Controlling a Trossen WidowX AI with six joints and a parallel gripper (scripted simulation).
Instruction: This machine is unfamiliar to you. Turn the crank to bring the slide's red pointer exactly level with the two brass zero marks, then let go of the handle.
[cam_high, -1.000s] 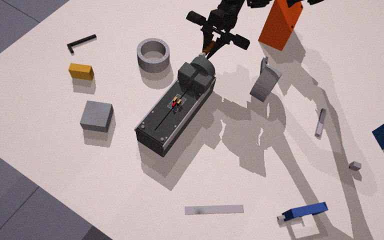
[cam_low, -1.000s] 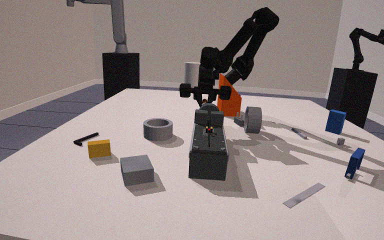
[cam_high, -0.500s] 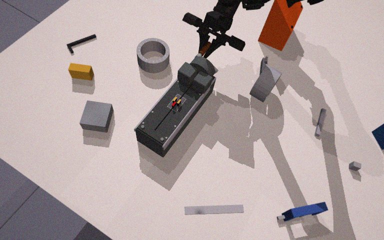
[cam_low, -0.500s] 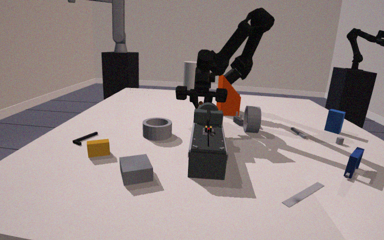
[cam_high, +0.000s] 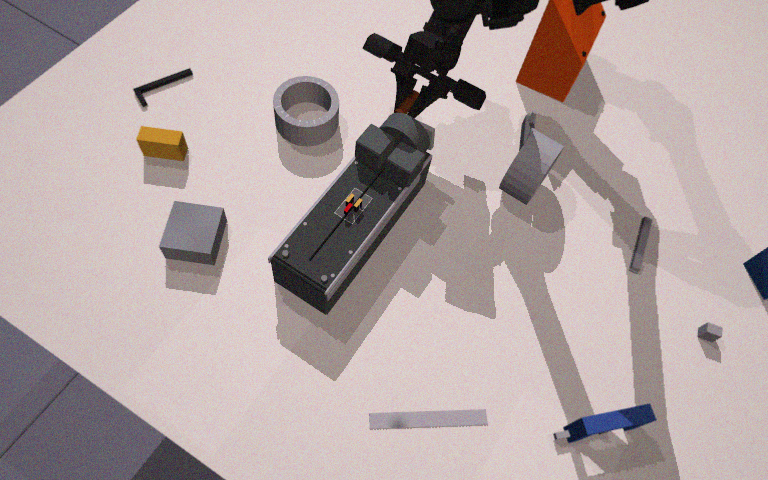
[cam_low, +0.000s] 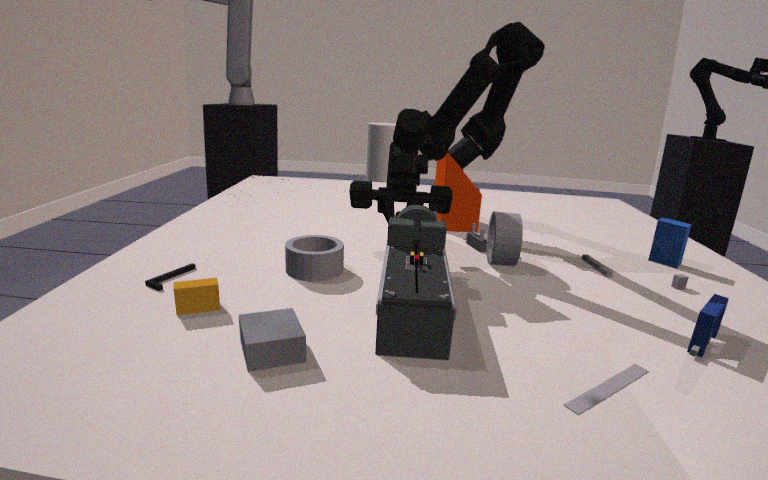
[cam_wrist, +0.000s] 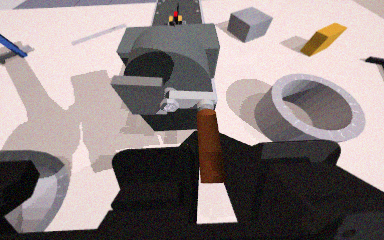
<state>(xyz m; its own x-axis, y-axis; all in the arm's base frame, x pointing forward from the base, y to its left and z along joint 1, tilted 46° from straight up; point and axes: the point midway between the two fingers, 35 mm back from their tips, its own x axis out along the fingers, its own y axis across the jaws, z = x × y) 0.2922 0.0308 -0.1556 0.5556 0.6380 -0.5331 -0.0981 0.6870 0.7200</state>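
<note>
The red pointer is 180 mm ahead of my gripper tip, 50 mm to the left of it and 30 mm above it. The rest, counted from my gripper tip: grey cube: 310 mm ahead, 110 mm to the right, 40 mm below; then yellow block: 240 mm ahead, 250 mm to the right, 40 mm below; then crank handle: 20 mm behind, 30 mm above.
</note>
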